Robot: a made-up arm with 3 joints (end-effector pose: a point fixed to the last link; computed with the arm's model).
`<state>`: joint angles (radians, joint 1 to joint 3).
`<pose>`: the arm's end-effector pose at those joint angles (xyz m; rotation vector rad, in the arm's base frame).
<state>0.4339 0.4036 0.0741</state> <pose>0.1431 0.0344 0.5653 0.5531 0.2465 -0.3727</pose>
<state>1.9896 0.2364 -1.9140</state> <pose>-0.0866 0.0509 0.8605 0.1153 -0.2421 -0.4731</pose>
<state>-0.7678 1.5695 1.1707</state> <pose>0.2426 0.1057 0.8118 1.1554 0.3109 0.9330</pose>
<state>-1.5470 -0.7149 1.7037</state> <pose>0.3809 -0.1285 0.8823 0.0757 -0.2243 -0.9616</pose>
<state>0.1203 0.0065 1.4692</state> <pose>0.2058 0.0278 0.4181 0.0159 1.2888 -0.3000</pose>
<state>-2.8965 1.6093 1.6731</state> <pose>-0.0535 0.1687 0.8137 -0.7061 -1.0255 1.2906</pose>
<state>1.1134 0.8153 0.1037</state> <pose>0.0491 0.0355 0.5679 0.7844 0.9235 -0.8008</pose>
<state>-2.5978 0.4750 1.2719</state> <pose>0.0462 0.0969 1.0145 0.1172 -1.5187 0.4277</pose>
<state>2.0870 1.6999 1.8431</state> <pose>-0.0120 0.1740 0.6266 -1.7499 -1.8392 0.5753</pose>
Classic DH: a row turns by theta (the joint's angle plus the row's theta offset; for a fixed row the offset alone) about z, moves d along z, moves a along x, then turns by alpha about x. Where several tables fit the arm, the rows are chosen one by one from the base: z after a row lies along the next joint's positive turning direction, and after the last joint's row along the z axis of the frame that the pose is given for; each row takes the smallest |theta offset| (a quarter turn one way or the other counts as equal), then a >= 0, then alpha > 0; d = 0 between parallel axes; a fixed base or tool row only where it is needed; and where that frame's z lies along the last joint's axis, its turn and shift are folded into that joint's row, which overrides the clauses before.
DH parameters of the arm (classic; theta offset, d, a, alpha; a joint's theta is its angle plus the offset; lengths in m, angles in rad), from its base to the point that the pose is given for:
base (fixed): -0.0438 0.7302 0.0728 -1.5693
joint 1: -1.5707 -0.0346 -0.1181 -1.527
joint 2: -0.0015 0.0654 -0.1246 1.5708
joint 3: 1.2577 0.076 0.0899 1.7458
tool (fixed): -0.2272 0.0771 0 0

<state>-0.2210 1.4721 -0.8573</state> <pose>0.1135 -0.0198 0.6810 1.6909 -1.0365 -0.7772</pose>
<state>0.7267 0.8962 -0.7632</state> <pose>0.0527 0.0115 0.6480 0.8025 -0.3020 -0.9110</pose>
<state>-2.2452 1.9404 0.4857</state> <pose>-0.0015 0.0109 0.8819 0.8715 -0.9649 1.9584</pose>
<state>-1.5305 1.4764 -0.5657</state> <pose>0.1308 -0.0247 0.7915 1.9290 -1.6273 0.6950</pose>
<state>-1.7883 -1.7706 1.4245</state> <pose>0.1662 -0.2152 0.9380 -0.0675 -0.7167 -1.9866</pose>
